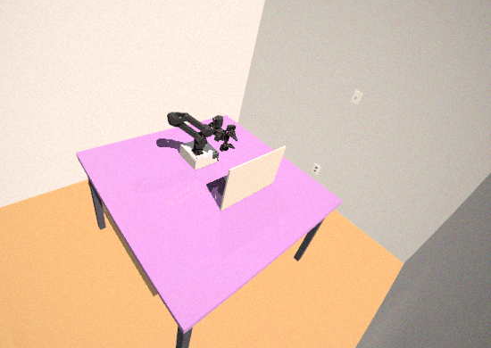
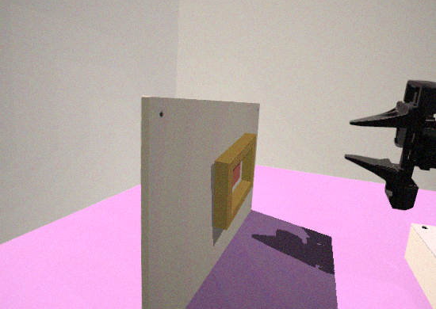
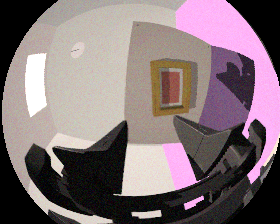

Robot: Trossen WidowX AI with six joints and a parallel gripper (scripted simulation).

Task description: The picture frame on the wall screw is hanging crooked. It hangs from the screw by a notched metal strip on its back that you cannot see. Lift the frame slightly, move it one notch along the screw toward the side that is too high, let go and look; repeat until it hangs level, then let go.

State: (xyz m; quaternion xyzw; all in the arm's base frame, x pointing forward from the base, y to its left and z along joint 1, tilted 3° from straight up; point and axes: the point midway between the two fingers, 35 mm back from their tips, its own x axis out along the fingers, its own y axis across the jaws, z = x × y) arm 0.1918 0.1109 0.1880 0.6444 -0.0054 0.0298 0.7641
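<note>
Now: the yellow picture frame 19 cm ahead of my gripper tip, 9 cm below it and 1 cm to the right of it. Also, from my gripper tip: upright wall panel: 20 cm ahead, 11 cm below.
</note>
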